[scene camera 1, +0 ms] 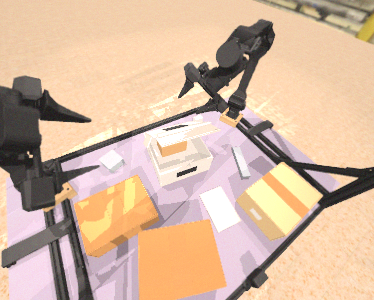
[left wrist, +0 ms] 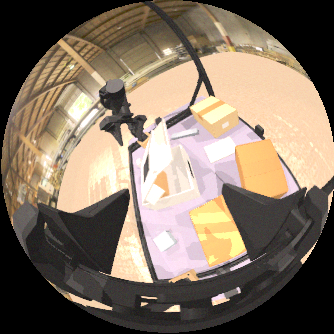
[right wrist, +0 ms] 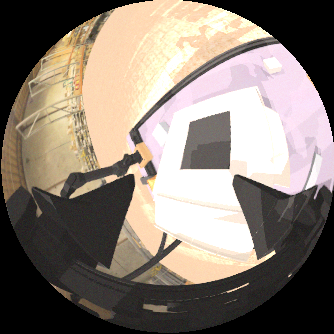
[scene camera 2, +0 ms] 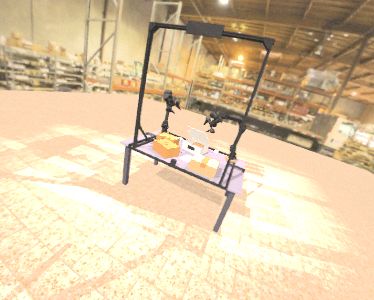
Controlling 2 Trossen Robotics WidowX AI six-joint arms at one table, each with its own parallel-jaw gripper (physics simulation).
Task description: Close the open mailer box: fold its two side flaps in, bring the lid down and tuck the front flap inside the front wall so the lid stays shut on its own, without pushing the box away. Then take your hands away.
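Where they show: left gripper, between the fingertips: (scene camera 1: pixel 95 143) (left wrist: pixel 176 191) (scene camera 2: pixel 178 112); right gripper, between the fingertips: (scene camera 1: pixel 187 106) (left wrist: pixel 131 143) (right wrist: pixel 186 179) (scene camera 2: pixel 204 128); left arm's base, origin of its link: (right wrist: pixel 138 156) (scene camera 2: pixel 163 132); right arm's base, origin of its link: (scene camera 1: pixel 232 114) (left wrist: pixel 143 137) (scene camera 2: pixel 231 158).
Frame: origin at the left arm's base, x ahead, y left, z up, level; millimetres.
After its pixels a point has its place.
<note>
The white mailer box (scene camera 1: pixel 170 175) @(x 323, y -277, z 24 mm) (scene camera 2: pixel 185 146) @(x 322, y -276, z -5 mm) stands open at the middle of the table. Its lid (scene camera 1: pixel 192 131) @(x 418, y -282, z 199 mm) (scene camera 2: pixel 199 135) @(x 441, y -201, z 137 mm) (left wrist: pixel 159 150) @(x 373, y -262, z 199 mm) (right wrist: pixel 200 185) @(x 427, y -232, z 172 mm) is raised and slants over the back of the box. The front flap (right wrist: pixel 185 217) @(x 387, y -265, z 198 mm) extends past a fold at the lid's edge. An orange block (scene camera 1: pixel 172 147) @(x 433, y -182, z 10 mm) shows inside. The side flaps are hard to make out. My left gripper (scene camera 1: pixel 94 144) @(x 156, y -245, z 336 mm) (scene camera 2: pixel 175 110) @(x 156, y -245, z 336 mm) (left wrist: pixel 176 191) @(x 156, y -245, z 336 mm) is open and empty, apart from the box. My right gripper (scene camera 1: pixel 201 100) (scene camera 2: pixel 209 128) @(x 472, y -210, z 229 mm) (left wrist: pixel 131 142) @(x 472, y -210, z 229 mm) (right wrist: pixel 186 179) @(x 472, y -210, z 229 mm) is open and empty, above and behind the lid.
Two orange boxes (scene camera 1: pixel 115 215) @(x 100, y -259, z 47 mm) (scene camera 1: pixel 182 260) @(x 149, y -490, z 53 mm) and a striped tan box (scene camera 1: pixel 272 205) @(x 466, y -618, z 54 mm) (left wrist: pixel 215 115) @(x 469, y -584, z 54 mm) stand nearer the front in scene camera 1. A white card (scene camera 1: pixel 220 207) @(x 380, y -489, z -42 mm), a pale bar (scene camera 1: pixel 241 162) @(x 614, y -447, z -28 mm) and a small white block (scene camera 1: pixel 112 160) @(x 220, y -40, z -10 mm) lie around the mailer. Black frame bars edge the table.
</note>
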